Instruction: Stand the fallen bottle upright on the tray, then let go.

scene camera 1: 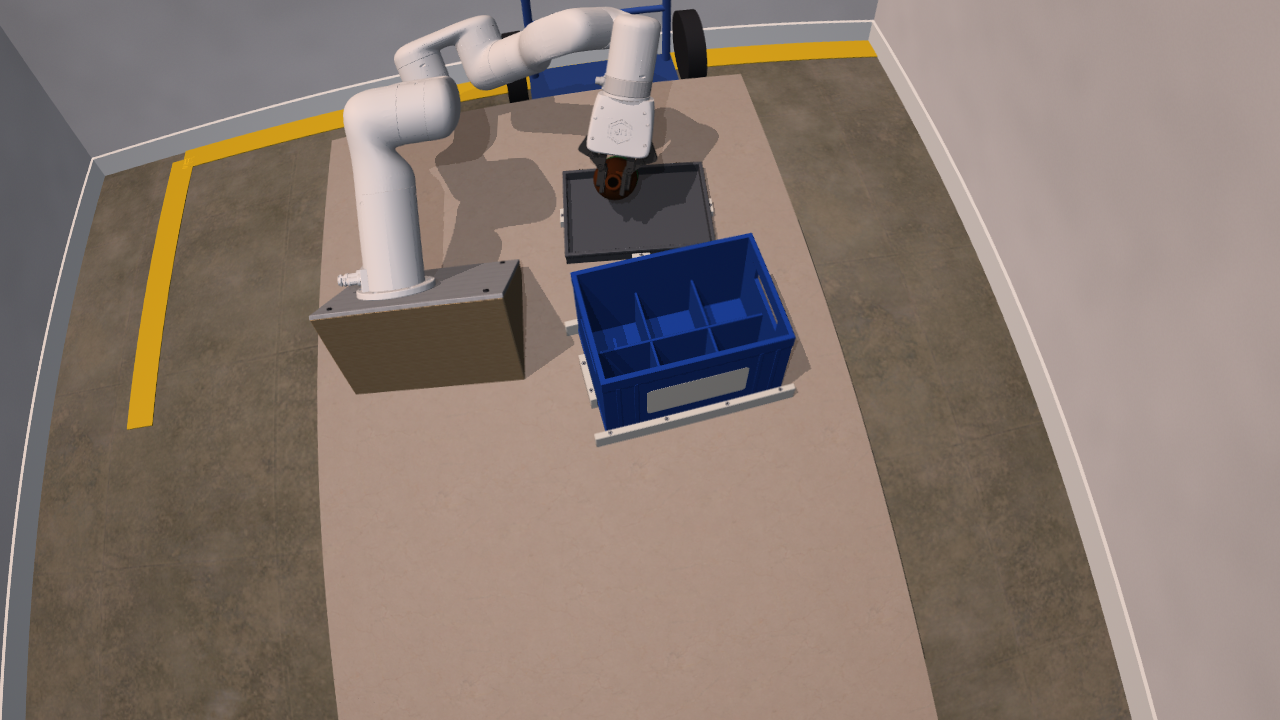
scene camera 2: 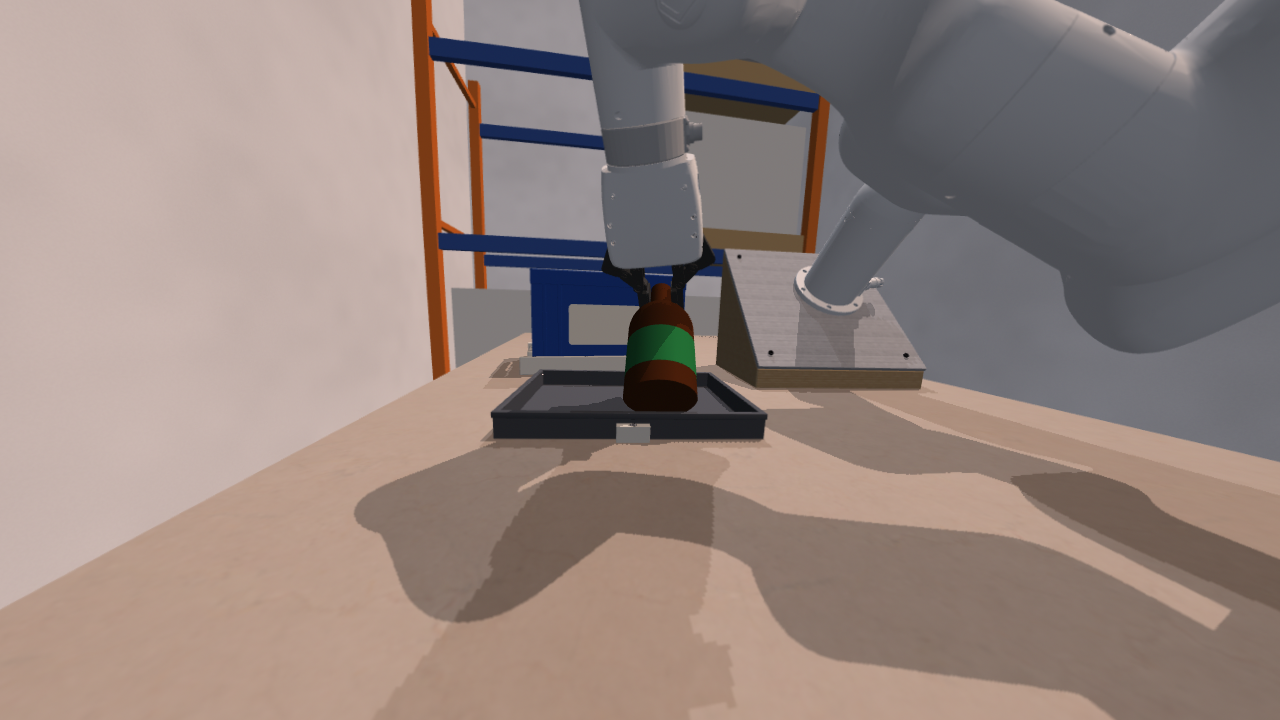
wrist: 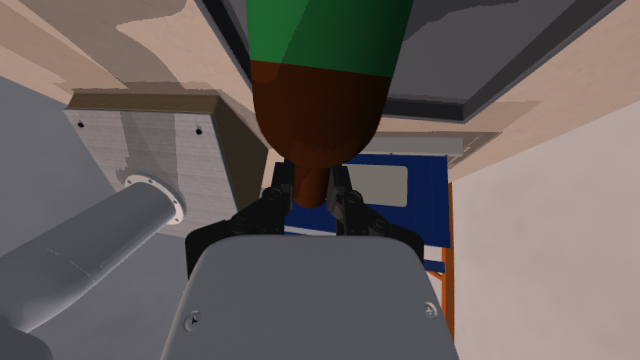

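The brown bottle with a green label hangs neck up from my gripper, which is shut on its neck. The bottle is close to upright but still tilted: its dark underside shows in scene camera 2, and its mouth leans toward scene camera 1. Its base is low over the dark grey tray, near the tray edge farthest from the blue crate. I cannot tell whether the base touches the tray.
The blue crate with empty compartments stands beside the tray, with white rails around its foot. The arm's base block stands to one side. A blue cart stands behind the table. An orange and blue rack stands beyond.
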